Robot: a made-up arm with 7 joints.
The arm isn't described. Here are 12 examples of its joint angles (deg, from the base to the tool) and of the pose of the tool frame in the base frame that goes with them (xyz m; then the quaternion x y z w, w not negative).
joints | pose
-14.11 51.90 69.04 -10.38 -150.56 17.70 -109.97 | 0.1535 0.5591 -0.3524 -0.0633 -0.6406 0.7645 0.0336
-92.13 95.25 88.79 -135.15 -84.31 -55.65 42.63 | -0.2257 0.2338 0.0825 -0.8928 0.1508 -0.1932 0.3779
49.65 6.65 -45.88 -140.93 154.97 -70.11 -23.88 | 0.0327 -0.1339 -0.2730 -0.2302 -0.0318 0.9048 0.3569
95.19 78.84 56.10 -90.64 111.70 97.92 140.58 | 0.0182 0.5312 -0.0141 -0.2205 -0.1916 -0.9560 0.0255
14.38 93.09 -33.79 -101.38 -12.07 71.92 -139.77 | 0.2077 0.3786 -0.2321 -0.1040 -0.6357 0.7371 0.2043
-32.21 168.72 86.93 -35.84 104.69 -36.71 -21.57 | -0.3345 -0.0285 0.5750 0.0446 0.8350 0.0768 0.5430
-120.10 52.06 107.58 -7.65 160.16 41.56 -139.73 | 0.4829 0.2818 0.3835 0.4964 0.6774 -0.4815 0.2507
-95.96 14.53 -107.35 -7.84 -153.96 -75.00 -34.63 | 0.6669 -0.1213 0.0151 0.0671 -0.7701 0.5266 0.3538
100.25 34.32 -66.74 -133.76 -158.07 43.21 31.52 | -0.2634 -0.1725 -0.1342 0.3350 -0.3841 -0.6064 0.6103
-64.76 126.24 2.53 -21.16 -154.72 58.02 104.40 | -0.1234 0.5364 0.3945 -0.9889 0.0775 -0.0025 0.1267
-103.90 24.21 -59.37 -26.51 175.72 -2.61 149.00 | 0.6289 -0.1499 0.1916 0.5996 -0.5423 -0.5637 0.1691
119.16 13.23 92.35 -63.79 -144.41 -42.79 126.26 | -0.4911 0.1191 0.3498 0.5567 0.5380 0.3108 0.5514
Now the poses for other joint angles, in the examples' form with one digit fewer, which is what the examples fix.
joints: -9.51 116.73 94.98 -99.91 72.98 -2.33 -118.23
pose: -0.093 0.165 0.458 -0.861 0.370 -0.012 0.348
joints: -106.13 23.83 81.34 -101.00 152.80 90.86 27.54
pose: 0.298 0.295 0.257 0.630 0.361 0.678 0.112
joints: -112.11 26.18 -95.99 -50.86 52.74 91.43 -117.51
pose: 0.579 -0.247 0.130 0.450 0.364 -0.809 0.105
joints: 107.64 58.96 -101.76 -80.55 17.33 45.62 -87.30
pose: -0.514 -0.050 0.232 -0.879 0.150 -0.430 0.141
